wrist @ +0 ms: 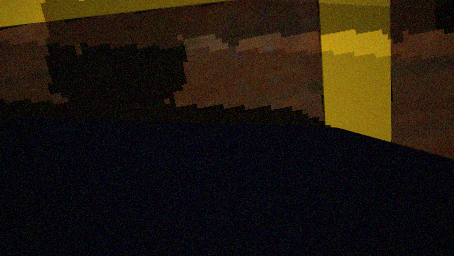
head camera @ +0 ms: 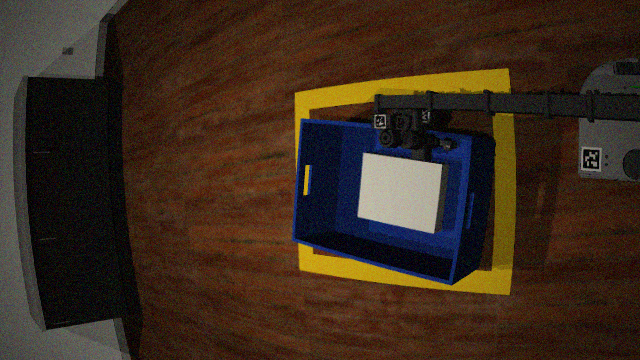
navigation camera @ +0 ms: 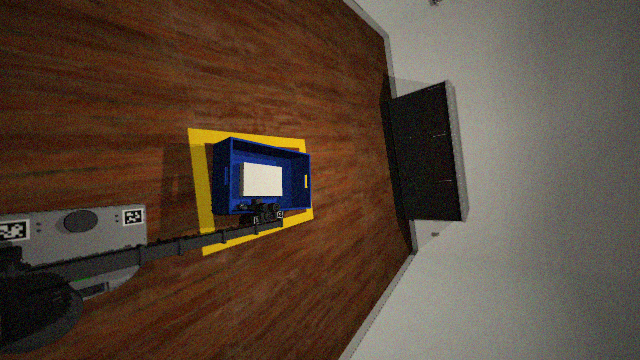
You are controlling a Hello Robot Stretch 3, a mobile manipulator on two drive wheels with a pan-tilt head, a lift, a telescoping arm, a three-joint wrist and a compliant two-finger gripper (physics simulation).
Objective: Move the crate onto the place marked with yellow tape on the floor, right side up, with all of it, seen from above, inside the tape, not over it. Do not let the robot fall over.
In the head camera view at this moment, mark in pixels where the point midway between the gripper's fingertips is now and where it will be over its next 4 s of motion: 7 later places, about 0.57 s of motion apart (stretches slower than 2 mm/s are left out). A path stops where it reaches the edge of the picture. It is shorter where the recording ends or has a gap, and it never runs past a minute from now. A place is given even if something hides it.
The gripper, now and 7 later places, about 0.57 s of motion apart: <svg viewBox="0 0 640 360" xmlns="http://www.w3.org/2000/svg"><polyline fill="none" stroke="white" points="450,144 450,136 449,128 448,127 440,125 430,123 419,120 414,119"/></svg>
